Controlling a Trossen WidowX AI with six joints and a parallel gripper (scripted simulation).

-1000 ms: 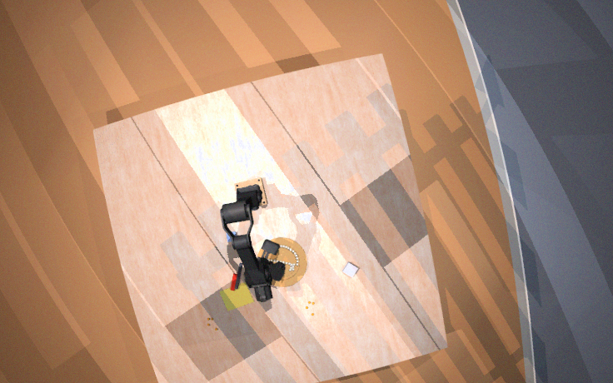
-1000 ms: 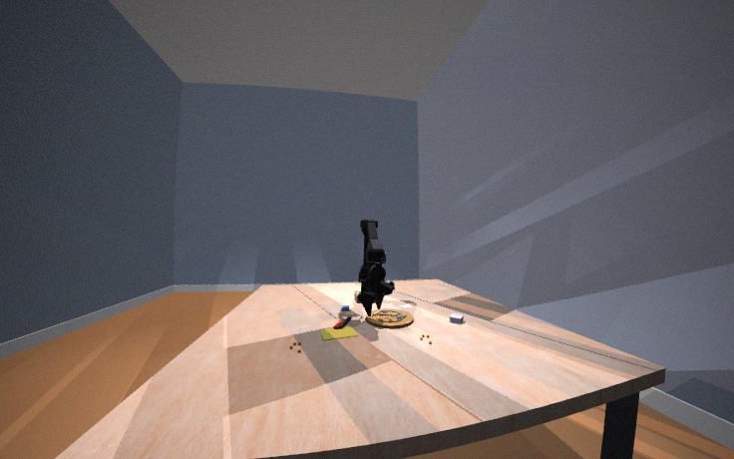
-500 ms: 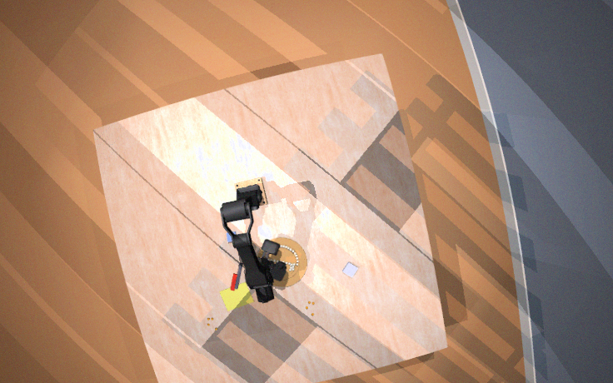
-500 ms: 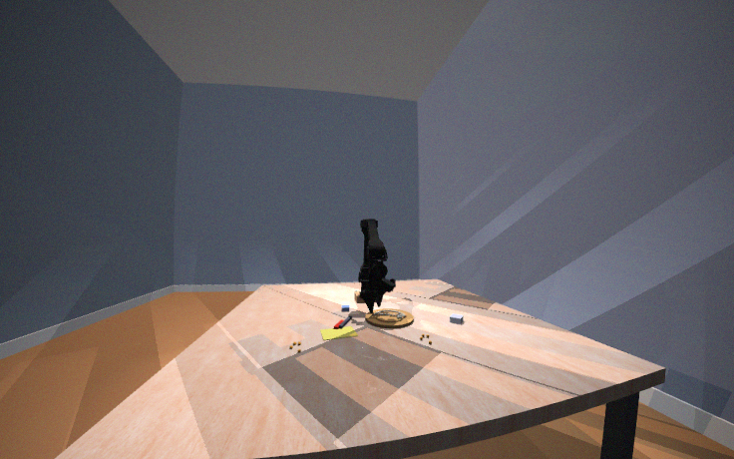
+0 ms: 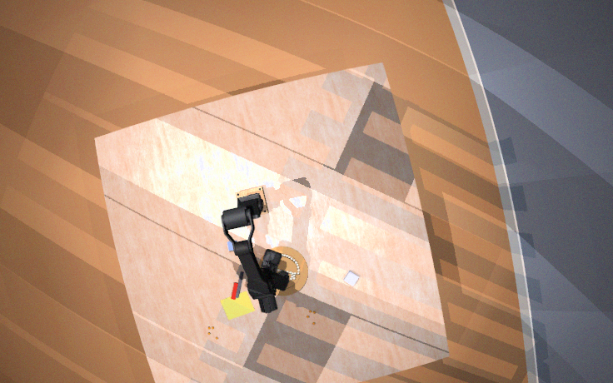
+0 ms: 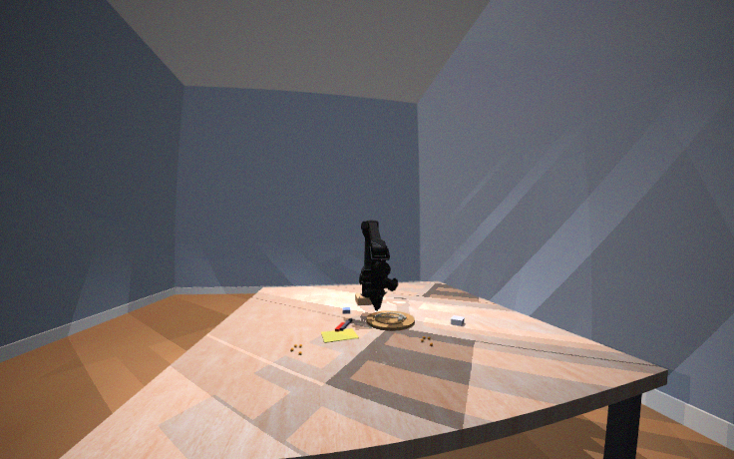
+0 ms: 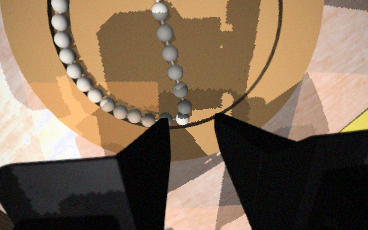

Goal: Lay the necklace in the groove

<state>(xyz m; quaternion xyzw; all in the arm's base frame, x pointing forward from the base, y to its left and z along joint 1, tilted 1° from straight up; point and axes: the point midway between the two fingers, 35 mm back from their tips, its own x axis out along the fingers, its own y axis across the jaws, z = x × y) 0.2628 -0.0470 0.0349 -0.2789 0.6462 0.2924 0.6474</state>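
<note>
The round bead board lies 3 cm ahead of my gripper tip, 4 cm to the left of it and 3 cm below it. Round my gripper tip: blue block 14 cm behind, 10 cm to the right, 3 cm below; then yellow note 9 cm ahead, 19 cm to the right, 4 cm below; then red marker 2 cm ahead, 16 cm to the right, 4 cm below.
</note>
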